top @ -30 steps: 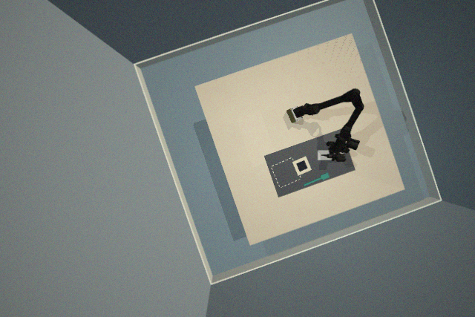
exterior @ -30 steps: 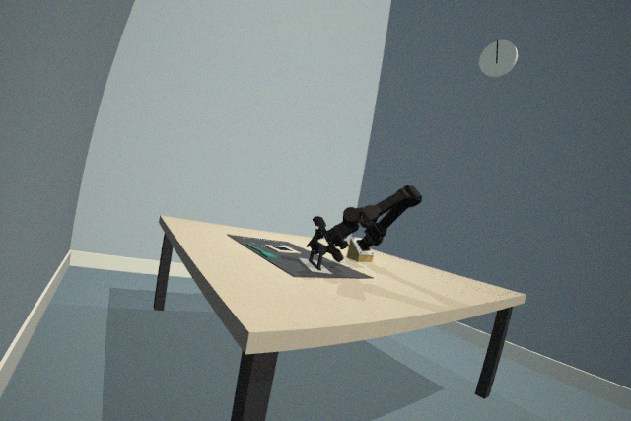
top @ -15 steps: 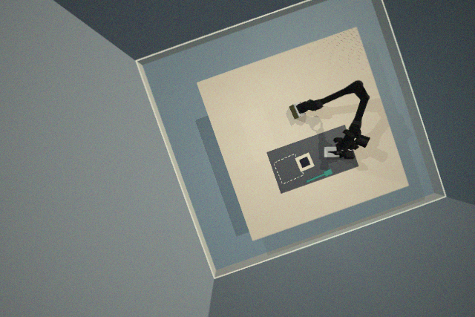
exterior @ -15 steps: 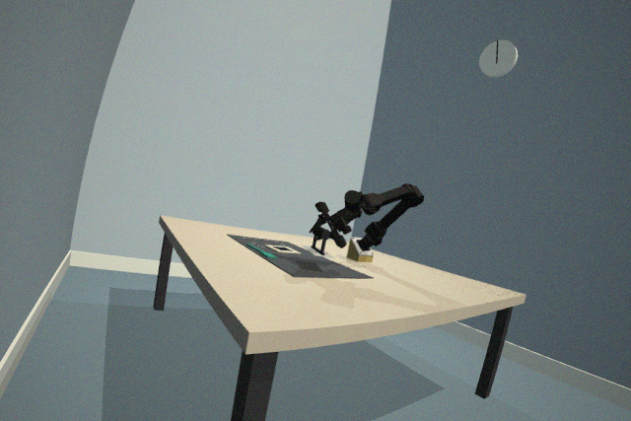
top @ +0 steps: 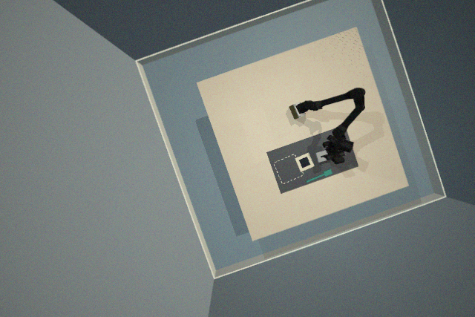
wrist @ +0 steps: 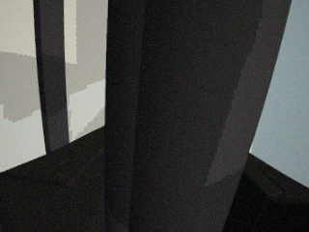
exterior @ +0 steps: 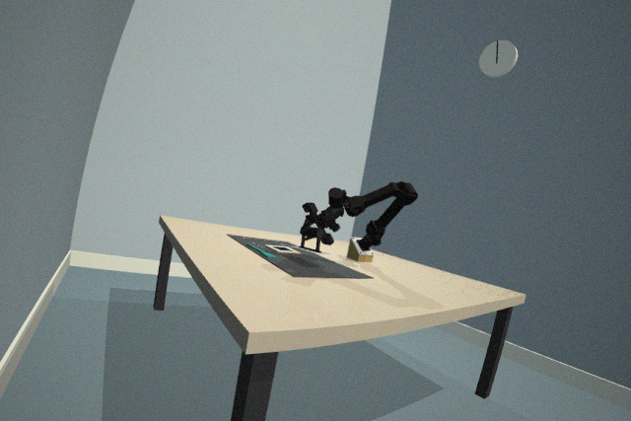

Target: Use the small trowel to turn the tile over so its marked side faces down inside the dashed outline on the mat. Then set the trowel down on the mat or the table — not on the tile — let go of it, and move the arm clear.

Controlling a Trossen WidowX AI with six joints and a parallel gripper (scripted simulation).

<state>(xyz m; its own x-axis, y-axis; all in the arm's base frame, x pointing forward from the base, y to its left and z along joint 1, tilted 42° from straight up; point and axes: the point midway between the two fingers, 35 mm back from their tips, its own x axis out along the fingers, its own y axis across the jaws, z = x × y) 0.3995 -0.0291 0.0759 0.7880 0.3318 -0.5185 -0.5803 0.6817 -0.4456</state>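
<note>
Right now the dark mat is 110 mm below my gripper tip, 90 mm to the right of it and 40 mm behind it. From my gripper tip the other things lie so: tile 160 mm to the right, 90 mm below, 50 mm behind; thin teal tool 110 mm ahead, 90 mm to the right, 90 mm below; small trowel 30 mm behind, 10 mm below.
</note>
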